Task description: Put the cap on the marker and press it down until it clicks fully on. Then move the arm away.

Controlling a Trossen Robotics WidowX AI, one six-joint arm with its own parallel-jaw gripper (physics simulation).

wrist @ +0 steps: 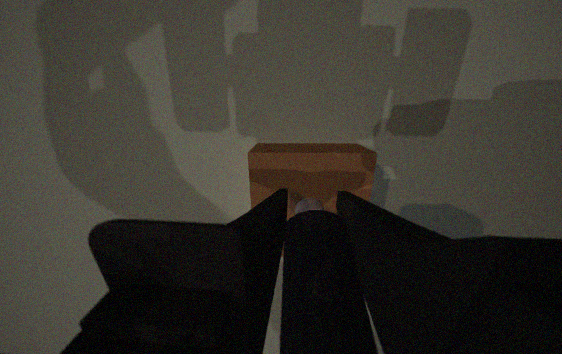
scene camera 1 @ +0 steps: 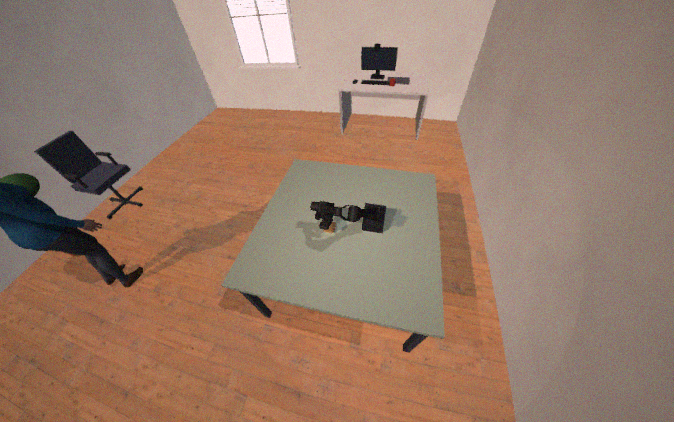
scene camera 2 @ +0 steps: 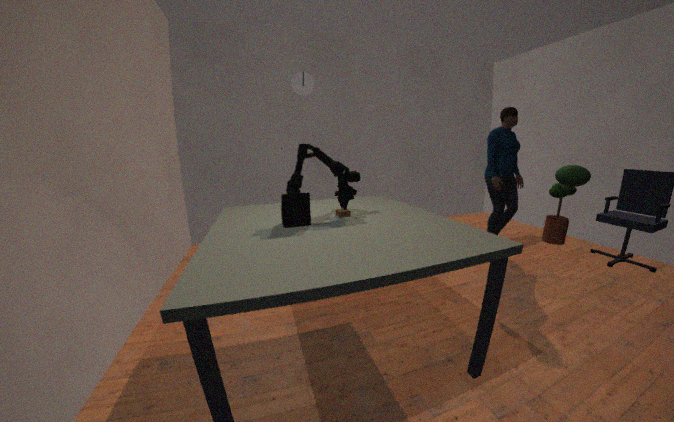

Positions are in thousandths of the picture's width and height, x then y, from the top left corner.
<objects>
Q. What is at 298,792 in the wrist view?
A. The gripper.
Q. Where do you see a black cap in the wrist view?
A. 574,843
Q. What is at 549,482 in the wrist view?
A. An orange-brown block.
</objects>
